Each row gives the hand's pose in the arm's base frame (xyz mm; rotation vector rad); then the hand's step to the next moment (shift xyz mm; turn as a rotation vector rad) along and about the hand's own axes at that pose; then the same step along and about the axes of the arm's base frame.
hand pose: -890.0 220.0 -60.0 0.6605 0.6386 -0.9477
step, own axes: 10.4 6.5 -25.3 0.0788 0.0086 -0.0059
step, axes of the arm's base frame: 5.2 16.3 -22.3 0.0408 -0.0324 -0.0600
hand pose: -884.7 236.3 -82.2 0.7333 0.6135 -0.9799
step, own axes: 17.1 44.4 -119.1 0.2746 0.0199 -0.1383
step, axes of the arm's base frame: 31.2 100.4 -73.5 0.1175 -0.0246 -0.2838
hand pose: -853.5 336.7 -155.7 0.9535 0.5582 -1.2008
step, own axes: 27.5 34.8 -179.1 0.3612 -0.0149 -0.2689
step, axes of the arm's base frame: 61.8 140.1 -102.9 0.1256 0.0390 -0.4309
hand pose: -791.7 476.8 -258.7 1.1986 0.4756 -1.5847
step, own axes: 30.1 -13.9 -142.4 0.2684 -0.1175 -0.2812
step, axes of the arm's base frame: 53.8 102.2 -89.6 0.0357 0.1329 -0.3821
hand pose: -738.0 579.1 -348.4 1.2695 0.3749 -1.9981
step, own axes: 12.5 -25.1 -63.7 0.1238 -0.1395 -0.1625
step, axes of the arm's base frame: 21.2 49.4 -44.2 -0.0224 0.1396 -0.2030
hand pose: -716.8 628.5 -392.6 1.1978 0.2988 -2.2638
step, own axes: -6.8 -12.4 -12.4 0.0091 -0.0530 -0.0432
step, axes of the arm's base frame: 4.6 18.1 -2.4 -0.0043 0.0590 -0.0355
